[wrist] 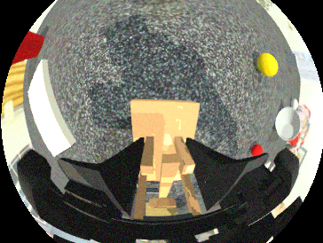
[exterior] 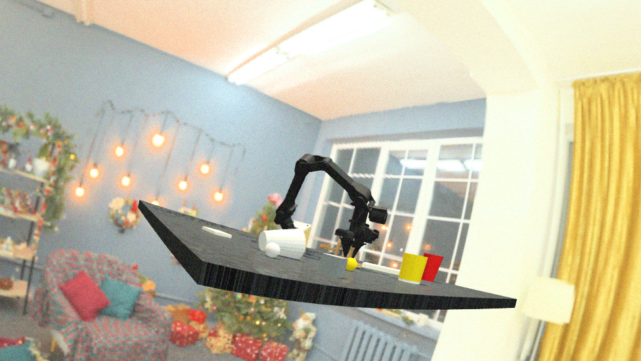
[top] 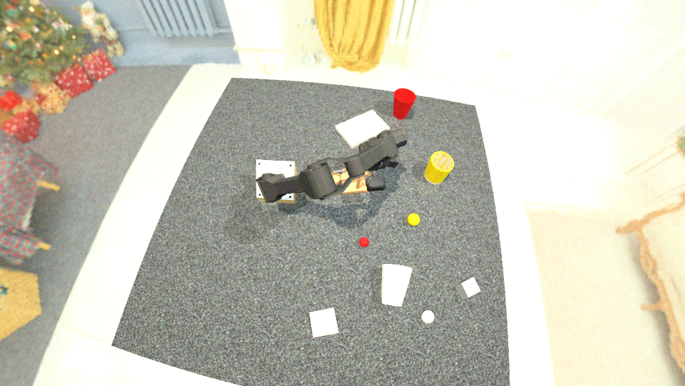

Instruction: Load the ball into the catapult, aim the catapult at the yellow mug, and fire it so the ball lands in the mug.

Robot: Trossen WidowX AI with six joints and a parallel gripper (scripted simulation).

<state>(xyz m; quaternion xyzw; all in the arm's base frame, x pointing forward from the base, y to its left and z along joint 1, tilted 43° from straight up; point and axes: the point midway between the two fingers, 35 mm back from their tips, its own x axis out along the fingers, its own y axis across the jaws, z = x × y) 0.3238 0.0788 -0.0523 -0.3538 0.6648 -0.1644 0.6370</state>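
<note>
The red ball is 240 mm to the right of my gripper tip, 20 mm below it and 10 mm ahead of it. The rest, counted from my gripper tip: flat white slab (270 mm to the left, 50 mm behind, 20 mm below); then yellow ball (170 mm ahead, 140 mm to the right, 10 mm below); then wooden catapult (70 mm behind, 20 mm above, 10 mm to the right).
</note>
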